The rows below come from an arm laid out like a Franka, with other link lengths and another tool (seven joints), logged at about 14 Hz.
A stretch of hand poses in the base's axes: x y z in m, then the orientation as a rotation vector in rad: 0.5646 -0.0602 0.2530 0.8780 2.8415 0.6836; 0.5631 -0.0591 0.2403 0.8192 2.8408 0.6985; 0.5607 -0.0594 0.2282 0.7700 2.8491 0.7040; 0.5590 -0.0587 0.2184 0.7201 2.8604 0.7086; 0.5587 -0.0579 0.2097 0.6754 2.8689 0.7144; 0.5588 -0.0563 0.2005 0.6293 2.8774 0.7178; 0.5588 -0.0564 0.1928 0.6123 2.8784 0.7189; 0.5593 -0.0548 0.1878 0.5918 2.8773 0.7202; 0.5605 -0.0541 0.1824 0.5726 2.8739 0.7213; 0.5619 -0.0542 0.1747 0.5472 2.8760 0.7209; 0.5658 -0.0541 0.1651 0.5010 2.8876 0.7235; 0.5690 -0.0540 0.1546 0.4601 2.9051 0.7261
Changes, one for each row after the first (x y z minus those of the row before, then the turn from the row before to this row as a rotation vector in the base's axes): -0.0015 0.0011 -0.0127 0.0037 -0.0238 0.0333; -0.0024 -0.0003 -0.0121 -0.0005 -0.0116 0.0311; -0.0017 0.0007 -0.0098 -0.0008 -0.0085 0.0327; -0.0003 0.0008 -0.0087 0.0005 -0.0083 0.0290; 0.0001 0.0016 -0.0092 -0.0011 -0.0083 0.0298; 0.0000 -0.0001 -0.0077 -0.0005 -0.0048 0.0103; 0.0005 0.0016 -0.0050 -0.0007 -0.0078 0.0116; 0.0012 0.0007 -0.0054 -0.0008 -0.0094 0.0101; 0.0014 -0.0001 -0.0077 -0.0021 -0.0064 0.0156; 0.0039 0.0001 -0.0096 -0.0015 -0.0038 0.0314; 0.0032 0.0001 -0.0105 -0.0010 0.0040 0.0303
